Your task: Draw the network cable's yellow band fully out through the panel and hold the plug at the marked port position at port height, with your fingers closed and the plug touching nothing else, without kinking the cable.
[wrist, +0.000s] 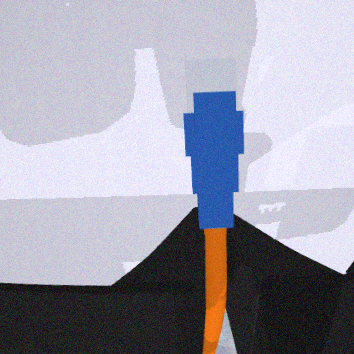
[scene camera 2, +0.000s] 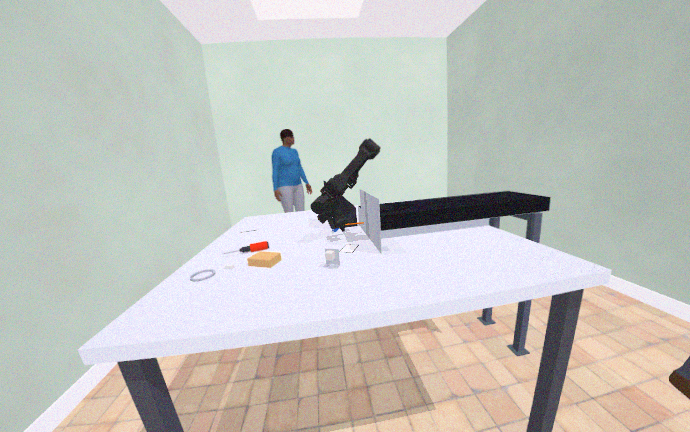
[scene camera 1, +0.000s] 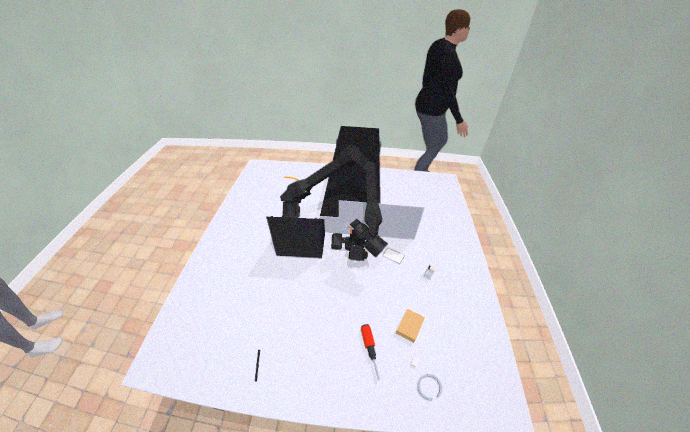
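Where they show: gripper, between the fingertips: [wrist: 207, 217] [scene camera 2: 343, 231]; arm's base, origin of its link: [scene camera 1: 290, 217].
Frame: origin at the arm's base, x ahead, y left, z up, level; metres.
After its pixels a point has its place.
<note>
The blue plug [scene camera 2: 335, 229] @(x 0.246, y -0.085, z -0.140 m) [wrist: 214, 145] @(x 0.243, y -0.088, z -0.140 m) with a clear front end points away from my fingers, above the table top and its shadows. My gripper [scene camera 1: 351, 243] @(x 0.242, y -0.047, z -0.156 m) [scene camera 2: 340, 225] @(x 0.242, y -0.047, z -0.156 m) [wrist: 207, 217] @(x 0.242, y -0.047, z -0.156 m) is shut on the orange cable [scene camera 1: 351, 231] @(x 0.249, y 0.025, z -0.121 m) [scene camera 2: 354, 223] @(x 0.251, y 0.007, z -0.124 m) [wrist: 216, 265] @(x 0.246, y -0.059, z -0.127 m) just behind the plug. The cable bends gently at the bottom of the wrist view and runs to the upright grey panel [scene camera 1: 399, 222] @(x 0.453, y 0.022, z -0.070 m) [scene camera 2: 371, 218] @(x 0.414, y 0.028, z -0.069 m). The fingers hide part of the cable. I cannot make out a yellow band or the panel opening. A dark-outlined white rectangle [scene camera 1: 393, 255] @(x 0.424, y -0.076, z -0.172 m) [scene camera 2: 349, 248] @(x 0.428, y -0.077, z -0.172 m) lies below; whether it marks the port is unclear.
A black upright board [scene camera 1: 296, 237] @(x 0.024, y -0.067, z -0.043 m) stands beside the arm. A small clear block [scene camera 1: 429, 272] @(x 0.558, y -0.174, z -0.170 m) [scene camera 2: 332, 257] @(x 0.572, y -0.176, z -0.136 m), orange box [scene camera 1: 410, 325] @(x 0.419, y -0.400, z -0.143 m) [scene camera 2: 264, 259] @(x 0.465, y -0.391, z -0.143 m), red screwdriver [scene camera 1: 367, 335] @(x 0.266, y -0.425, z -0.140 m) [scene camera 2: 259, 246] @(x 0.284, y -0.419, z -0.151 m), grey ring [scene camera 1: 419, 387] @(x 0.412, y -0.596, z -0.165 m) [scene camera 2: 202, 279] @(x 0.484, y -0.589, z -0.169 m) and black rod [scene camera 1: 257, 365] @(x -0.096, y -0.500, z -0.171 m) lie farther off.
</note>
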